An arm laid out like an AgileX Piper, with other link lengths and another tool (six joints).
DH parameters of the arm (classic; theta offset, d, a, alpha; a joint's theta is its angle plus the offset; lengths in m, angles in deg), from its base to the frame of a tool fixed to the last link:
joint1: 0 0.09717 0 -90
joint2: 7.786 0 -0.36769 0
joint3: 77.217 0 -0.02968 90
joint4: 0 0.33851 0 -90
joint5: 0 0 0 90
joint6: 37 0.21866 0.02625 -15.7
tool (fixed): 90 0.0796 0 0
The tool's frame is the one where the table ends.
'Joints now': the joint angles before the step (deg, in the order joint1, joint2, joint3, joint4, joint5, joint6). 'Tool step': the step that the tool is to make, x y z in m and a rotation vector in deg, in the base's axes. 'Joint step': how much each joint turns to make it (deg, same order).
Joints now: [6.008 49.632 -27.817 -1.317 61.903 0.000]
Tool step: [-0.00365 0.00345 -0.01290 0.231 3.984 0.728]
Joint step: [0.001 4.202 0.001 0.856 -0.278 -1.014]
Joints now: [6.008 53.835 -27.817 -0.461 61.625 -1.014]
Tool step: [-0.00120 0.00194 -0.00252 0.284 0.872 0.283]
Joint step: [0.001 0.869 0.000 0.460 -0.034 -0.454]
